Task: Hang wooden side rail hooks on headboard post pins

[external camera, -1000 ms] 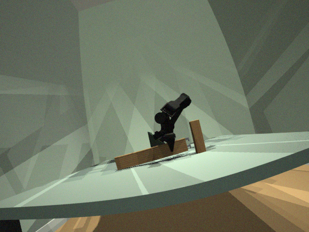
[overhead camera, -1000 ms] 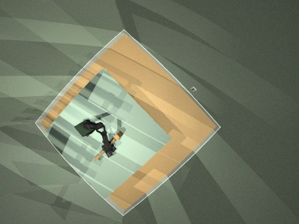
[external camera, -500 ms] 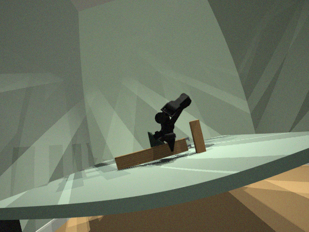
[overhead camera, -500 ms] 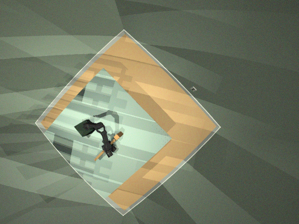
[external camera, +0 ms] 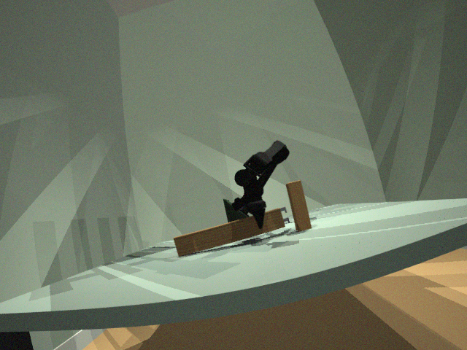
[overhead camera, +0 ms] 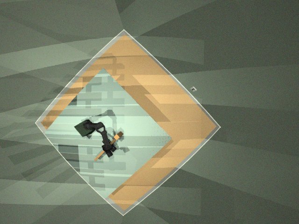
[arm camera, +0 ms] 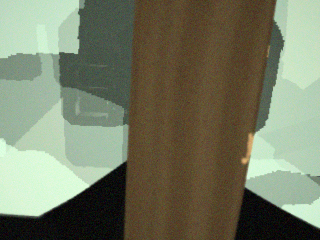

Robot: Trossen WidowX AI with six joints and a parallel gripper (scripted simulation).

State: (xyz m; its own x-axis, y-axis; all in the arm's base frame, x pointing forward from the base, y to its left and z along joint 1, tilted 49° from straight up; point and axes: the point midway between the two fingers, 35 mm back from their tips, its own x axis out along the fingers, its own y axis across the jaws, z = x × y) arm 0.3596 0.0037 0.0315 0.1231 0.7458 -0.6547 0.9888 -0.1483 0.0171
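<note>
Right now my gripper tip is 10 mm short of the headboard post, 150 mm to the right of it and 40 mm below it.
</note>
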